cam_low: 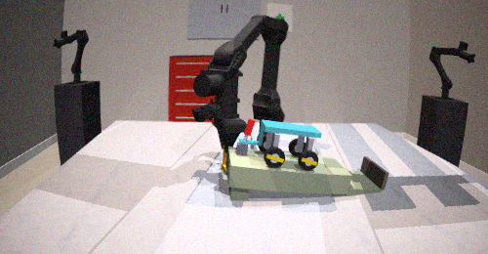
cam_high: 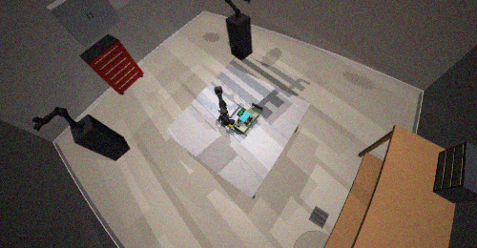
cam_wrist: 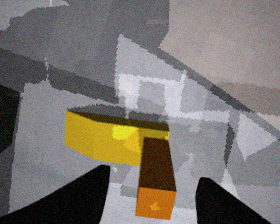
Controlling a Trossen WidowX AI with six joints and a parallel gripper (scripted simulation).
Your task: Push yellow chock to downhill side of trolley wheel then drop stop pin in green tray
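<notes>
My gripper tip is 2 cm short of the yellow chock, 1 cm to the right of it and 3 cm above it. Round my gripper tip: red-headed stop pin: 13 cm ahead, 7 cm to the left, 8 cm above; pale green ramp: 13 cm ahead, 17 cm to the left; trolley: 13 cm ahead, 16 cm to the left, 6 cm above.
</notes>
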